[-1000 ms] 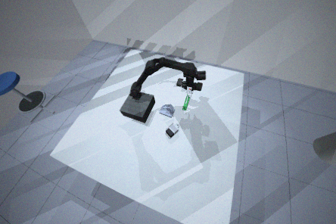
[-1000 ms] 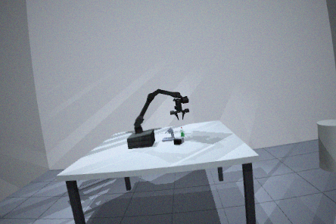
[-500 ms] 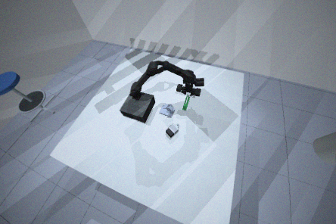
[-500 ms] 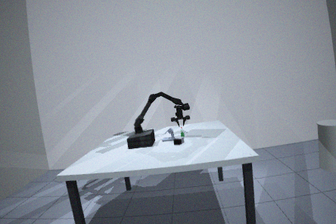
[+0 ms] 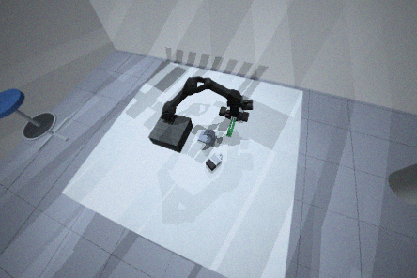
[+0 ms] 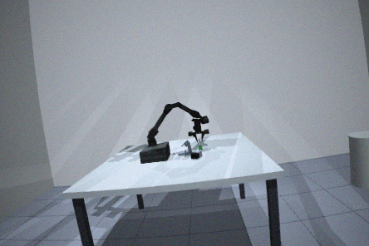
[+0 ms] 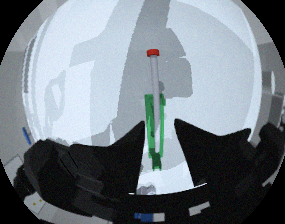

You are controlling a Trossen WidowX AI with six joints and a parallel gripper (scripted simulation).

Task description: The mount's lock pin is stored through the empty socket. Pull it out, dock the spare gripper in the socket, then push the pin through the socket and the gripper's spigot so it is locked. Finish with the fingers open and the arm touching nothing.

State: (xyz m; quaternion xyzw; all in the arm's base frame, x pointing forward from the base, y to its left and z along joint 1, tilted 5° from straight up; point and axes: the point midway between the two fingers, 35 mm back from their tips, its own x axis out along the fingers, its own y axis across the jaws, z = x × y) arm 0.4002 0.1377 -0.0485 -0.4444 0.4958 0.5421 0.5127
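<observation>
My gripper tip is now 4 cm to the left of the green bracket and 3 cm above it. The rest, counted from my gripper tip: mount (12 cm behind, 16 cm to the right); then spare gripper (4 cm behind, 30 cm to the right, 3 cm below).
</observation>
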